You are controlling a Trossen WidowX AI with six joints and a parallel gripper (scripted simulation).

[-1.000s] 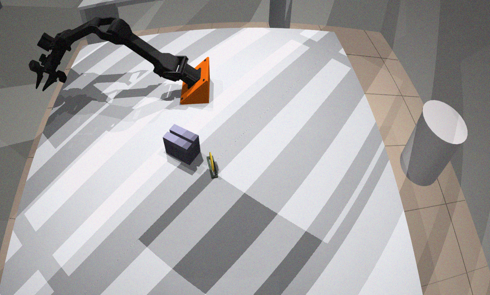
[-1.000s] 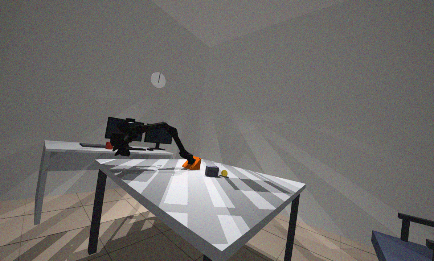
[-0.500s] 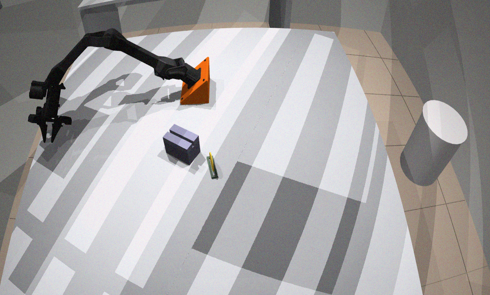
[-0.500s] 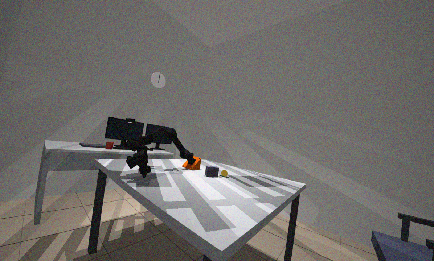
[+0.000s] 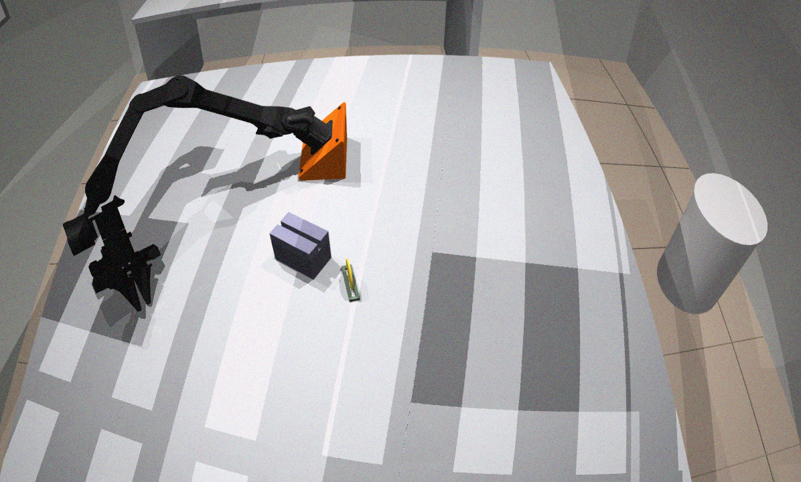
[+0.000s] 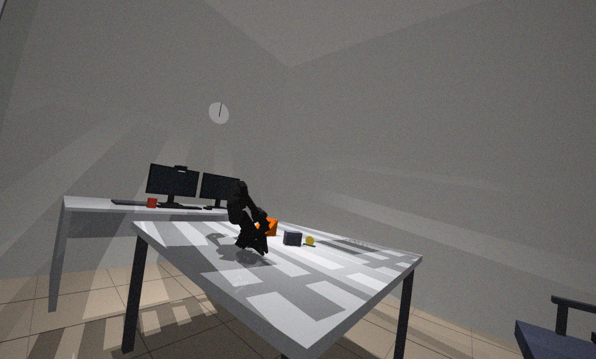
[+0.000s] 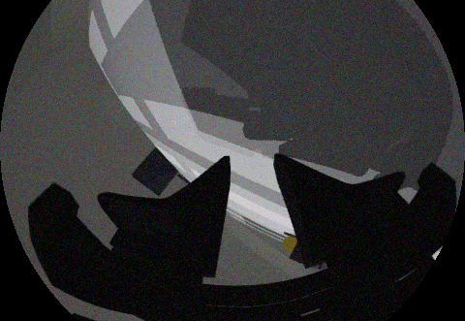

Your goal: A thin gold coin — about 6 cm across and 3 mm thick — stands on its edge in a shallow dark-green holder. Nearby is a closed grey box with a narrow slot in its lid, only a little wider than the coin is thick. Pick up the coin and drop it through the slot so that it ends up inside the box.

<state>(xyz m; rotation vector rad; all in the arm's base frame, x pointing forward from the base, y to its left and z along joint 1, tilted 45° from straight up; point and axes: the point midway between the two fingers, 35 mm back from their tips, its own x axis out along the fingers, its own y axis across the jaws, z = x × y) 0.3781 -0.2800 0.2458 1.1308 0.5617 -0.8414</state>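
My gripper tip is now 60 mm past the gold coin, 420 mm to the right of it and 10 mm below it.
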